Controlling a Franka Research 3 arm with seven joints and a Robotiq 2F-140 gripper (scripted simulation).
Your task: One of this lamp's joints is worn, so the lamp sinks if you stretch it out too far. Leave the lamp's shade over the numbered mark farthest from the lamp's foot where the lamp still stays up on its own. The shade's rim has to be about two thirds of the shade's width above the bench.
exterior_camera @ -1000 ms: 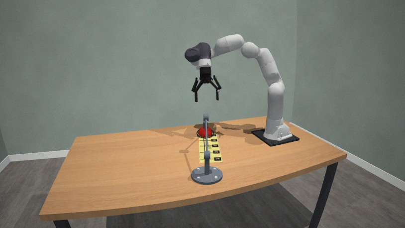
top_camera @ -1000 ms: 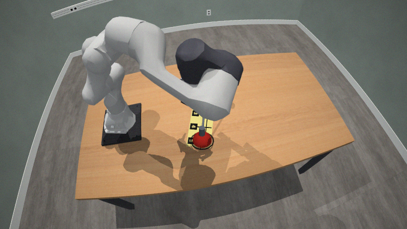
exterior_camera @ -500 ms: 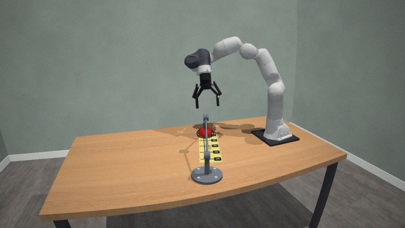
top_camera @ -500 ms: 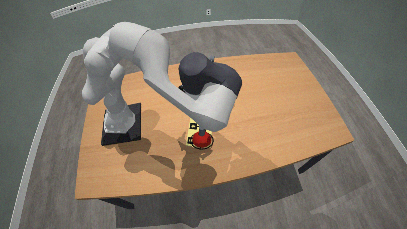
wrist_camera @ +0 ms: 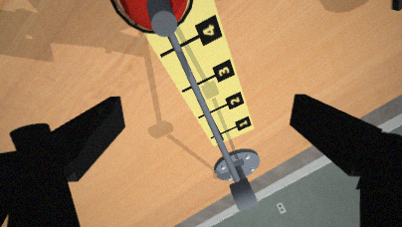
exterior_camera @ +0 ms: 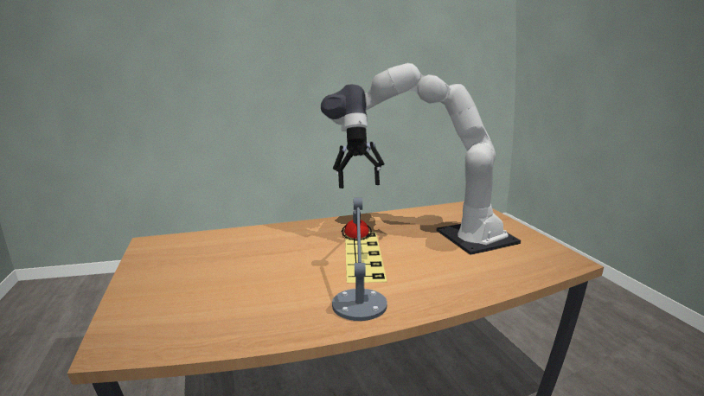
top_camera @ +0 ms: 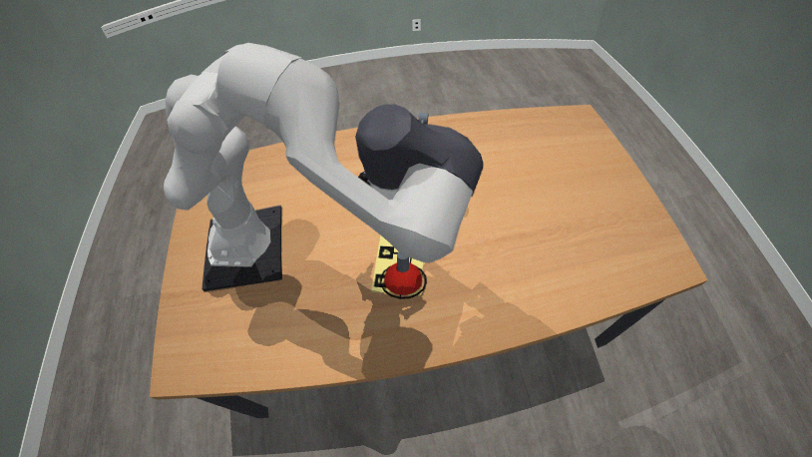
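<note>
My gripper is now 20 mm short of the yellow strip, 120 mm to the right of it and 230 mm above it. Also, from my hand: grey round foot 160 mm ahead, 450 mm to the left, 200 mm below.
</note>
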